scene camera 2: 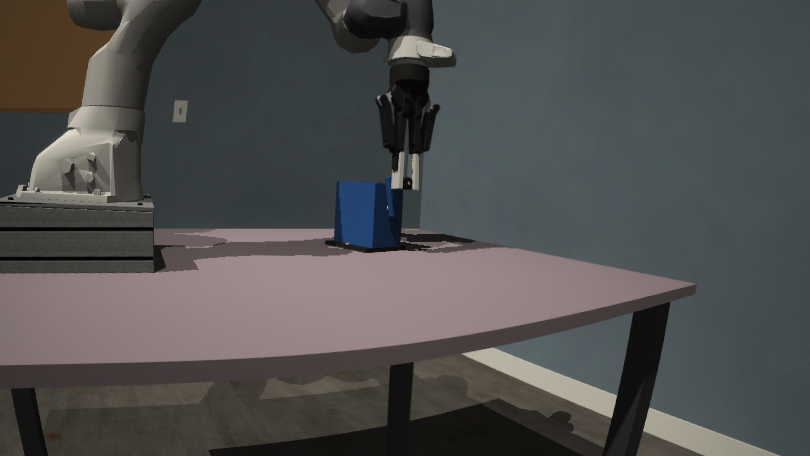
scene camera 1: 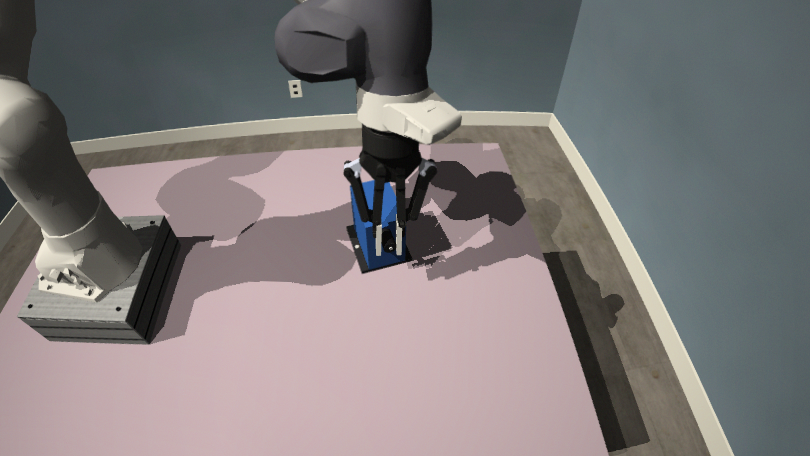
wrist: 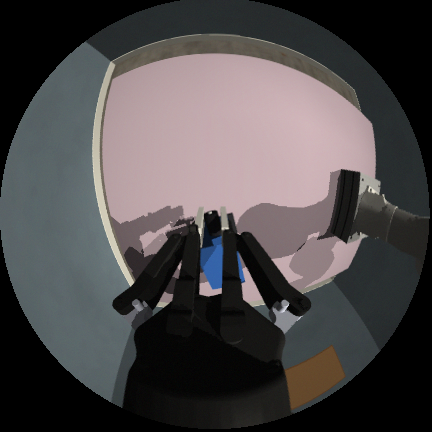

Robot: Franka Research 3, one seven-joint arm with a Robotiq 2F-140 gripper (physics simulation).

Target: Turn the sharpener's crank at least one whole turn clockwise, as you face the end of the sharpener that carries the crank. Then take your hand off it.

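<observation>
The blue sharpener [scene camera 1: 368, 195] [scene camera 2: 357, 212] [wrist: 214, 267] stands upright on its dark base plate on the table. Its crank has a blue arm [scene camera 2: 389, 198] on the end face, with the arm's outer end near the top, and a black handle [scene camera 1: 388, 239] [scene camera 2: 407, 182] [wrist: 212, 222] sticking out. My gripper [scene camera 1: 389, 249] [scene camera 2: 406, 185] [wrist: 211, 214] points down at that end and is shut on the crank's black handle, with one pale fingertip on each side of it. The fingers hide part of the end face and the crank arm.
The pink table top [scene camera 1: 340, 362] [scene camera 2: 283, 317] [wrist: 225, 125] carries the sharpener. The arm's grey base block [scene camera 1: 85, 317] [scene camera 2: 79, 243] [wrist: 346, 200] stands left of the sharpener in the scene views. A wall [scene camera 1: 708, 169] [scene camera 2: 595, 141] rises beyond the table's right side.
</observation>
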